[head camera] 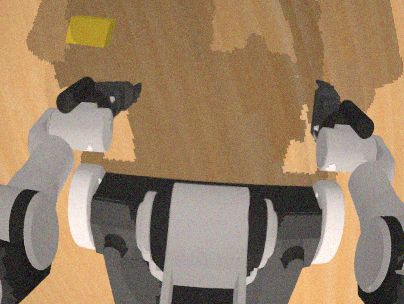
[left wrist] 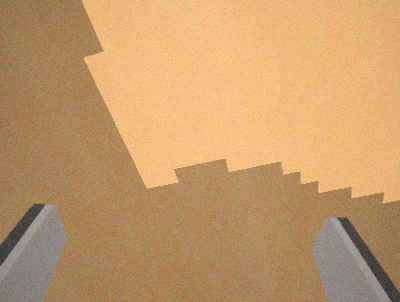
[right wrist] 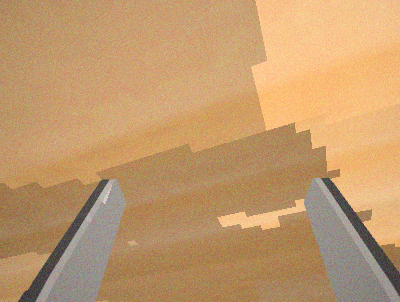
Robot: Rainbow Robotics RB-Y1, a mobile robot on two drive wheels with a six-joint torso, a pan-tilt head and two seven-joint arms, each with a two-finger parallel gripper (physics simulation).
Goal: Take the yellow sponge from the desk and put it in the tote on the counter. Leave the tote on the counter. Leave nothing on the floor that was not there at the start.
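Frame: origin at the robot's base, x ahead, y left, z up, level; millimetres.
Seen in the pictures: left gripper, fingertip midpoint: [head camera: 116, 86] [left wrist: 193, 227]; right gripper, fingertip midpoint: [head camera: 317, 104] [right wrist: 212, 190].
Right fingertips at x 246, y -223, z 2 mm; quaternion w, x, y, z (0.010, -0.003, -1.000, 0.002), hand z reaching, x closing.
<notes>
A point is followed by its place in that frame.
A yellow block [head camera: 89, 31] @(z 46, x 392, y 272 mm), which looks like the sponge, lies at the upper left of the head view on a wood-grained surface that appears to be the floor. My left gripper [head camera: 131, 92] [left wrist: 193, 227] @(z 2, x 251, y 215 mm) is open and empty, below and to the right of the block in the head view and apart from it. My right gripper [head camera: 324, 95] @(z 2, x 246, y -223 mm) [right wrist: 212, 190] @(z 2, x 246, y -223 mm) is open and empty, at the right of the head view, far from the block. The block does not show in either wrist view. The tote, the desk and the counter do not show in these views.
My base, with a white wheel [head camera: 80, 207] on the left and another white wheel [head camera: 331, 222] on the right, fills the lower middle of the head view. Dark, jagged shadows cover much of the wood-grained surface [head camera: 200, 110] @(z 1, x 204, y 31 mm).
</notes>
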